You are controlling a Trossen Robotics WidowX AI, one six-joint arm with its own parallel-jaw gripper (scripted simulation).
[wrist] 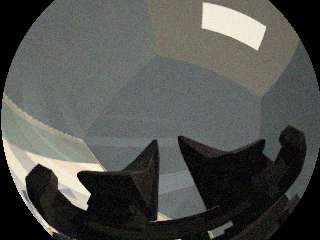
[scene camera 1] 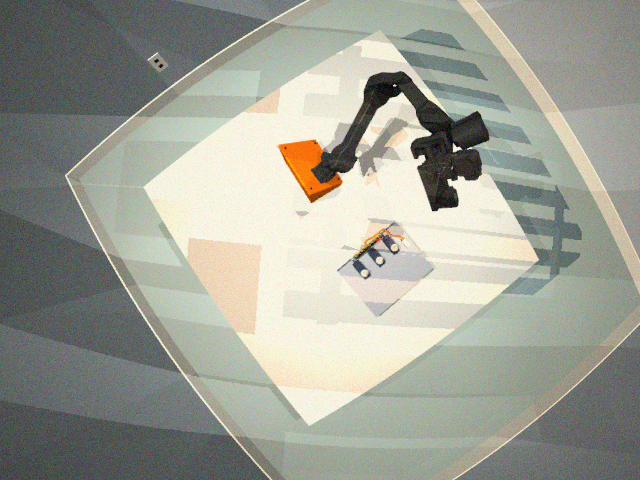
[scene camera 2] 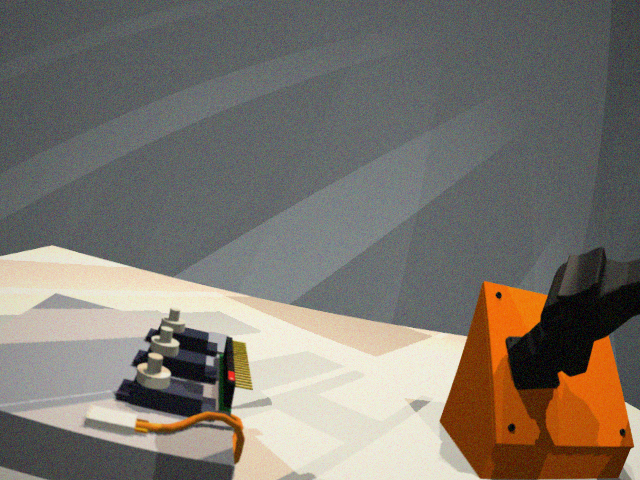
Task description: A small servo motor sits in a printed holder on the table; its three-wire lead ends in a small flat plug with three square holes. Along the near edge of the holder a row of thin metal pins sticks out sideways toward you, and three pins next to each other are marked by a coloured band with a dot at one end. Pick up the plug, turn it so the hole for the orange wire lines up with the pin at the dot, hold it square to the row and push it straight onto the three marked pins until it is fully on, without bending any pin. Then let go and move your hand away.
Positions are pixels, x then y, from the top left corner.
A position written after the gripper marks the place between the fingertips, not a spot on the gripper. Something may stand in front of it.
gripper: wrist 167, 141; scene camera 1 433, 206; not seen in scene camera 2 (out of frame)
